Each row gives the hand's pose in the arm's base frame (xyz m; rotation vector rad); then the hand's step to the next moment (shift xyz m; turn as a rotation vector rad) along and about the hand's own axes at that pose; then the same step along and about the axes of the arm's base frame.
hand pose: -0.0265 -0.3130 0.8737 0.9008 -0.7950 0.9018
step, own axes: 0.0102 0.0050 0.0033 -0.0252 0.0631 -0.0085
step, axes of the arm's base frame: -0.0010 0.0018 0.0117 -0.0650 0.0207 -0.0061
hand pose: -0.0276 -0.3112 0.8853 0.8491 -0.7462 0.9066
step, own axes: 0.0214 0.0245 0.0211 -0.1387 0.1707 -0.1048
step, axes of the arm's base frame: -0.0166 -0.0019 0.0350 -0.1901 0.1018 -0.1134
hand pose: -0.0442 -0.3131 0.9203 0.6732 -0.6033 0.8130
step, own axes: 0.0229 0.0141 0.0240 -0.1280 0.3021 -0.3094
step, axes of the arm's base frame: -0.0042 -0.0002 0.0358 -0.2445 0.3238 -0.1968
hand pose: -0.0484 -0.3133 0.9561 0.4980 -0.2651 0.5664
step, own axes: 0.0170 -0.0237 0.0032 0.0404 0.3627 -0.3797
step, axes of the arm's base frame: 0.0270 -0.0114 0.0001 -0.1345 0.4795 -0.1712
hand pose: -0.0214 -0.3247 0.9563 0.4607 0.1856 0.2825
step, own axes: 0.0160 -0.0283 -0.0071 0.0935 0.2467 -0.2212
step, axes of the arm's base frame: 0.0198 -0.0164 -0.0211 -0.0203 0.3313 -0.0913
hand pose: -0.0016 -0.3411 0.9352 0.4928 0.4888 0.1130
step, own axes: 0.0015 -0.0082 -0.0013 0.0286 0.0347 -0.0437
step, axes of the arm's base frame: 0.0006 -0.0063 -0.0056 0.0047 0.0554 -0.0290
